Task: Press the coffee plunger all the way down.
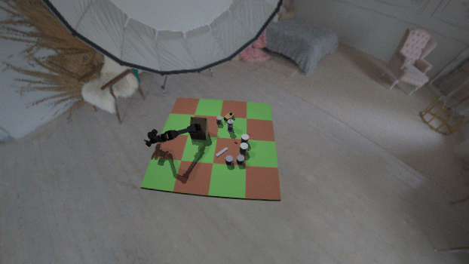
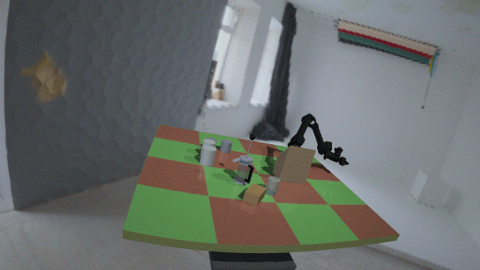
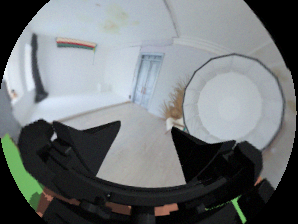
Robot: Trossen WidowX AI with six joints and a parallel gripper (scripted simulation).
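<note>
The coffee press is 90 cm ahead of my gripper tip, 21 cm to the left of it and 2 cm above it. From my gripper tip the other things lie so: flat bar: 81 cm ahead, 12 cm to the right, 10 cm below; then tan cube: 89 cm ahead, 37 cm to the left, 8 cm below.
</note>
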